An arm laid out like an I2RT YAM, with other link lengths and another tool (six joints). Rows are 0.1 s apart.
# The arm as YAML. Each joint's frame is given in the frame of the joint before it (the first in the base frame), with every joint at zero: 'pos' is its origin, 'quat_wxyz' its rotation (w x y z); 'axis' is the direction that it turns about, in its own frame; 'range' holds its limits. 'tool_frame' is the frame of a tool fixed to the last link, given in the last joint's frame.
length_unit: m
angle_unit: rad
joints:
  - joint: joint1
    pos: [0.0, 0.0, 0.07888]
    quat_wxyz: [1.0, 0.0, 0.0, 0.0]
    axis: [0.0, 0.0, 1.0]
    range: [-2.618, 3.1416]
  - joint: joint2
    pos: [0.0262, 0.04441, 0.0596]
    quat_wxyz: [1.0, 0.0, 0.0, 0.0]
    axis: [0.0, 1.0, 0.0]
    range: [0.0, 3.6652]
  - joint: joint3
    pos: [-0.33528, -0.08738, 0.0]
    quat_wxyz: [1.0, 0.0, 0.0, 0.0]
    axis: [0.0, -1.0, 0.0]
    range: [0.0, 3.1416]
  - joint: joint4
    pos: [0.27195, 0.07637, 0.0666]
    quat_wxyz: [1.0, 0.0, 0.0, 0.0]
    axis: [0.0, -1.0, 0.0]
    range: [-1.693, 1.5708]
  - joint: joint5
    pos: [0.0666, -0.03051, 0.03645]
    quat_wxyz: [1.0, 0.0, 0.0, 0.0]
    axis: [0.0, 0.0, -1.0]
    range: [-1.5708, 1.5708]
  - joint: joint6
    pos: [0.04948, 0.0, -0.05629]
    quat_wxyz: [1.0, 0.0, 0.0, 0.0]
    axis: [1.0, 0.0, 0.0]
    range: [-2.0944, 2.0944]
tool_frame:
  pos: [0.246, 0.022, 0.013]
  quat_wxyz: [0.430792, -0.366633, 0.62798, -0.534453]
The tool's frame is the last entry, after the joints.
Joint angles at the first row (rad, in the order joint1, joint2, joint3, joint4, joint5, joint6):
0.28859 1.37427 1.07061 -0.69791 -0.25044 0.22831
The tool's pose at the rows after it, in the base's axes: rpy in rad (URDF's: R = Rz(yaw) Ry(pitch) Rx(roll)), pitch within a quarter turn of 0, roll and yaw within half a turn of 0; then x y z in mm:
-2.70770 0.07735 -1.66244 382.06 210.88 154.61
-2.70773 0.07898 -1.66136 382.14 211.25 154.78
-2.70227 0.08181 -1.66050 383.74 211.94 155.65
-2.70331 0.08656 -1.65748 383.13 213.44 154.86
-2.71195 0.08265 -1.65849 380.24 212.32 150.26
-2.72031 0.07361 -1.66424 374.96 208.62 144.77
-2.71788 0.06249 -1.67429 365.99 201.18 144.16
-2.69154 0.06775 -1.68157 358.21 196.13 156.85
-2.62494 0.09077 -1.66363 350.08 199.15 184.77
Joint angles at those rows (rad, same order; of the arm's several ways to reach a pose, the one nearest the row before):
0.28553 1.37579 1.07059 -0.69751 -0.25273 0.22526
0.28478 1.37619 1.07063 -0.69677 -0.25501 0.22451
0.28477 1.37618 1.06946 -0.68951 -0.25578 0.22449
0.28479 1.37617 1.06451 -0.68380 -0.26149 0.22451
0.28440 1.37579 1.05420 -0.68341 -0.26111 0.22413
0.28438 1.36625 1.03627 -0.68571 -0.25388 0.22563
0.28287 1.33152 1.01338 -0.69906 -0.23975 0.22717
0.28287 1.27509 1.00423 -0.71888 -0.23060 0.23213
0.30080 1.19384 1.00578 -0.73110 -0.22411 0.23405

